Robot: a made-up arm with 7 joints.
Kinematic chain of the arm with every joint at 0, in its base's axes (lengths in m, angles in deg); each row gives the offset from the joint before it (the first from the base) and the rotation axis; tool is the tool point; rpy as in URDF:
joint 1: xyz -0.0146 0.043 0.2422 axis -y
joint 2: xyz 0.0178 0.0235 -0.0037 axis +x
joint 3: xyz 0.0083 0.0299 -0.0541 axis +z
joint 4: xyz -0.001 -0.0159 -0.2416 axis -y
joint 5: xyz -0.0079 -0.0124 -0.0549 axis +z
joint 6: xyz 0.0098 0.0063 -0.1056 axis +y
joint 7: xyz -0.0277 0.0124 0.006 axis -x
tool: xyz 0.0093 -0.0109 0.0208 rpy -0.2 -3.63 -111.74
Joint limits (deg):
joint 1: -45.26..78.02
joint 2: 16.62..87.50
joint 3: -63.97..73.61
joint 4: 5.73..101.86
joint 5: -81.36..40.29
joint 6: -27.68..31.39
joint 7: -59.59..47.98
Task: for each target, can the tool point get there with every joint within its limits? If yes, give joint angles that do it. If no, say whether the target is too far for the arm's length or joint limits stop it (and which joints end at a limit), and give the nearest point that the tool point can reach.
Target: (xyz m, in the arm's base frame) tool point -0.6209 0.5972 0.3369
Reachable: no: too far | nearest point -0.1446 0.4253 0.3594 | short by 0.507 m
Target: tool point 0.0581 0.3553 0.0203
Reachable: yes | joints -27.30 59.64 -0.22 83.04 -40.24 -9.03 -28.48
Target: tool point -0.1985 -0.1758 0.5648
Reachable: no: joint limits stop it (at a limit: joint 1, joint 2, joint 4, joint 5, joint 6, joint 7) | nearest point -0.0881 0.3221 0.3920 | short by 0.538 m
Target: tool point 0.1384 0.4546 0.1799
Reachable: yes | joints 49.56 70.20 -35.48 23.59 -27.58 12.77 2.13
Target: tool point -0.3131 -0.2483 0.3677
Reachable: no: joint limits stop it (at a limit: joint 1, joint 2, joint 3, joint 4, joint 5, joint 6, joint 7) | nearest point -0.1716 0.0502 0.0178 | short by 0.481 m
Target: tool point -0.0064 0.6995 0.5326
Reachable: no: too far | nearest point -0.0109 0.4954 0.3735 | short by 0.259 m
